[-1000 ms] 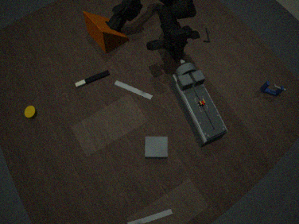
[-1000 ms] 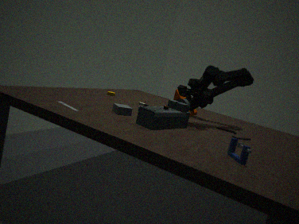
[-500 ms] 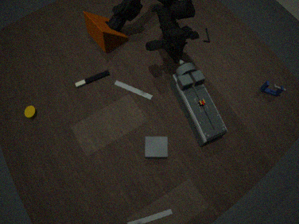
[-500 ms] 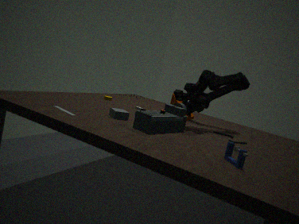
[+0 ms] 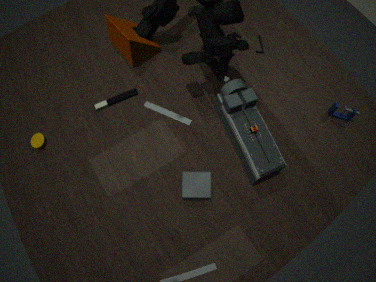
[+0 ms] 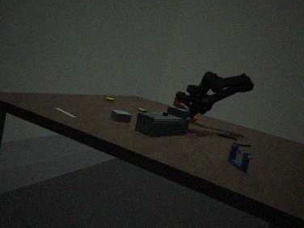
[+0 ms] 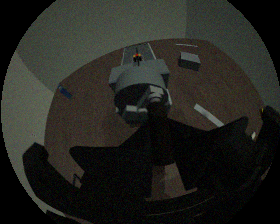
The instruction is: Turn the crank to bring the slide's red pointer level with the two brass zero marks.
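Right now my gripper tip is 17 cm short of the red pointer, 1 cm to the left of it and 1 cm above it. From my gripper tip the other things lie so: grey block 20 cm ahead, 21 cm to the right, 7 cm below; then yellow disc 15 cm behind, 56 cm to the right, 8 cm below; then black-and-white marker 15 cm behind, 29 cm to the right, 8 cm below.
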